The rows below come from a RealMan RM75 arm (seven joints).
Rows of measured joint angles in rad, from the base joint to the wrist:
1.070 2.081 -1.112 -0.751 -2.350 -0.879 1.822
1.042 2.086 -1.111 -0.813 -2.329 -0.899 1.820
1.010 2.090 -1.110 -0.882 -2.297 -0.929 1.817
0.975 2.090 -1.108 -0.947 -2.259 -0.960 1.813
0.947 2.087 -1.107 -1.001 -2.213 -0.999 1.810
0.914 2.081 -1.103 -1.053 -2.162 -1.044 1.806
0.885 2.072 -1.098 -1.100 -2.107 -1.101 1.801
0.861 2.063 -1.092 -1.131 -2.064 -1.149 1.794
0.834 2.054 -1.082 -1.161 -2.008 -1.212 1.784
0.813 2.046 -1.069 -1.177 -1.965 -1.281 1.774
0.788 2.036 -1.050 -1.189 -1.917 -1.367 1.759
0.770 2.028 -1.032 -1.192 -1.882 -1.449 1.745
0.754 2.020 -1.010 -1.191 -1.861 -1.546 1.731
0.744 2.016 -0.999 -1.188 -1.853 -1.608 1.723
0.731 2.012 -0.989 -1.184 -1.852 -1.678 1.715
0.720 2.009 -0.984 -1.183 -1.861 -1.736 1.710
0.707 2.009 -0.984 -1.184 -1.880 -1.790 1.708
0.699 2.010 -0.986 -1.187 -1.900 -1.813 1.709
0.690 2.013 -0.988 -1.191 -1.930 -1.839 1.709
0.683 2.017 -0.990 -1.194 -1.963 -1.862 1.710
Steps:
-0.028 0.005 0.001 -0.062 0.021 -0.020 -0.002
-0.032 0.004 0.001 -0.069 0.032 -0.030 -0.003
-0.035 0.000 0.002 -0.065 0.038 -0.031 -0.004
-0.028 -0.003 0.001 -0.054 0.046 -0.039 -0.003
-0.033 -0.006 0.004 -0.052 0.051 -0.045 -0.004
-0.029 -0.009 0.005 -0.047 0.055 -0.057 -0.005
-0.024 -0.009 0.006 -0.031 0.043 -0.048 -0.007
-0.027 -0.009 0.010 -0.030 0.056 -0.063 -0.010
-0.021 -0.008 0.013 -0.016 0.043 -0.069 -0.010
-0.025 -0.010 0.019 -0.012 0.048 -0.086 -0.015
-0.018 -0.008 0.018 -0.003 0.035 -0.082 -0.014
-0.016 -0.008 0.022 0.001 0.021 -0.097 -0.014
-0.010 -0.004 0.011 0.003 0.008 -0.062 -0.008
-0.013 -0.004 0.010 0.004 0.001 -0.070 -0.008
-0.011 -0.003 0.005 0.001 -0.009 -0.058 -0.005
-0.013 0.000 0.000 -0.001 -0.019 -0.054 -0.002
-0.008 0.001 -0.002 -0.003 -0.020 -0.023 0.001
-0.009 0.003 -0.002 -0.004 -0.030 -0.026 0.000
-0.007 0.004 -0.002 -0.003 -0.033 -0.023 0.001

